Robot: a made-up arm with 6 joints.
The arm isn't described. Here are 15 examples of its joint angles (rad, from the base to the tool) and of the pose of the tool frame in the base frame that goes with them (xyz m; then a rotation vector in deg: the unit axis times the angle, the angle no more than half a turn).
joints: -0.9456 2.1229 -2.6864 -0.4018 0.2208 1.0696
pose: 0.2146 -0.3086 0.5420 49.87 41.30 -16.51
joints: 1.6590 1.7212 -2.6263 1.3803 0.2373 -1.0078
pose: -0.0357 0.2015 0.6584 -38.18 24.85 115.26
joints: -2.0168 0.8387 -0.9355 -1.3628 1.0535 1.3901
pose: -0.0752 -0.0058 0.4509 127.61 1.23 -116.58
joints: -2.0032 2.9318 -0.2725 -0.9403 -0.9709 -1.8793
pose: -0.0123 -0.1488 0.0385 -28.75 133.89 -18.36
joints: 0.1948 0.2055 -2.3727 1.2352 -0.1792 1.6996
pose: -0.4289 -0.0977 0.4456 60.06 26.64 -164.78
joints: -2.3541 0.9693 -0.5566 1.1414 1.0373 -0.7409
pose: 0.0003 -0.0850 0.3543 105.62 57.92 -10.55
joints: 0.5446 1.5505 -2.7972 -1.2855 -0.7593 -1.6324
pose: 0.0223 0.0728 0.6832 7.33 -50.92 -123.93
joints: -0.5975 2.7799 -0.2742 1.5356 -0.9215 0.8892
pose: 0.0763 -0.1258 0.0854 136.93 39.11 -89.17
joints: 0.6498 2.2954 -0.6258 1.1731 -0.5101 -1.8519
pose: 0.2164 0.1211 0.1290 -101.95 129.83 -39.88
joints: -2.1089 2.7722 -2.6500 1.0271 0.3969 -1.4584
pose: -0.2435 -0.4577 0.2314 76.04 92.34 -82.97
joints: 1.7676 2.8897 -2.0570 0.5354 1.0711 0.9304
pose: -0.1132 0.3920 0.0377 39.00 -147.29 10.70
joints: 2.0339 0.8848 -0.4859 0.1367 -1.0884 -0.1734
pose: -0.0211 0.0629 0.4363 -42.65 31.87 100.72
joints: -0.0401 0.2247 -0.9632 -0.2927 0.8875 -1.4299
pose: -0.0948 -0.0134 0.4043 -65.59 81.02 -81.31
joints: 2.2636 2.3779 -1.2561 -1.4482 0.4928 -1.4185
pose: -0.2034 0.3016 0.1480 -93.54 -124.50 -47.89
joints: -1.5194 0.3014 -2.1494 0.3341 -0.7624 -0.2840
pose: -0.0380 0.3998 0.4800 -36.29 -58.48 -72.10
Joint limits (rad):
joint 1: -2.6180..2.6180
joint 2: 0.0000..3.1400
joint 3: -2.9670..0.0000
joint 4: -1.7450..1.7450
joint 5: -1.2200..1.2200
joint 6: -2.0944..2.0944
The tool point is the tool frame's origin. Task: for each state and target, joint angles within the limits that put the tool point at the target. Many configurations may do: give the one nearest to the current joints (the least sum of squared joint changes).
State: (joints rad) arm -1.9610 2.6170 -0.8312 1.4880 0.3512 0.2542
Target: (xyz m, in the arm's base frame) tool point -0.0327 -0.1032 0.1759
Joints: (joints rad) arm -2.1280 2.0926 -0.0868 1.3896 0.3619 0.2542
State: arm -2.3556 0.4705 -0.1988 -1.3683 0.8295 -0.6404
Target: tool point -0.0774 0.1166 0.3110
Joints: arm -1.5242 0.0058 -0.4004 -1.4871 1.2200 -0.6404
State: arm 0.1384 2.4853 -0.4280 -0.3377 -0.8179 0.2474
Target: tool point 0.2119 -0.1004 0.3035
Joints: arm -0.4889 1.6761 -0.5014 -0.1751 -0.9517 0.2474
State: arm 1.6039 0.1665 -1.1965 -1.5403 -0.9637 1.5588
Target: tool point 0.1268 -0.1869 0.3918
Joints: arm 2.4901 0.0000 -1.0462 -1.6309 -1.2121 1.5588
